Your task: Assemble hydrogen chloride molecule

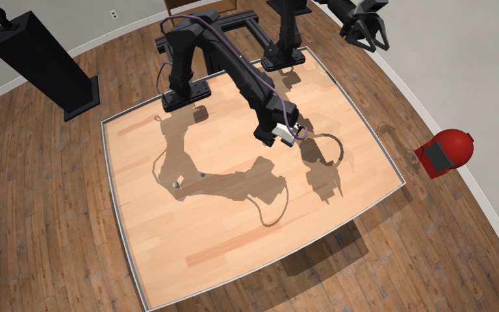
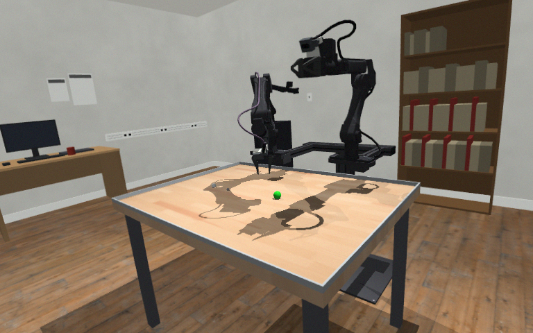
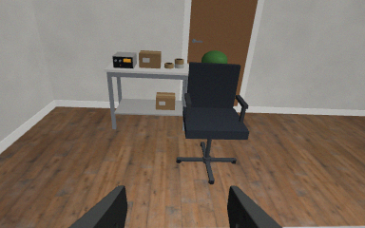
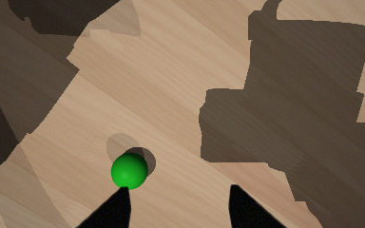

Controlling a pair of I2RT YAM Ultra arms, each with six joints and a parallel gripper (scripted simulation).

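My left gripper is now 52 cm above the green ball, 21 cm to the left of it and 11 cm past it. From my left hand the other things lie so: grey peg 53 cm below, 52 cm to the right, 9 cm behind; white ball 64 cm to the right, 53 cm below, 10 cm behind.
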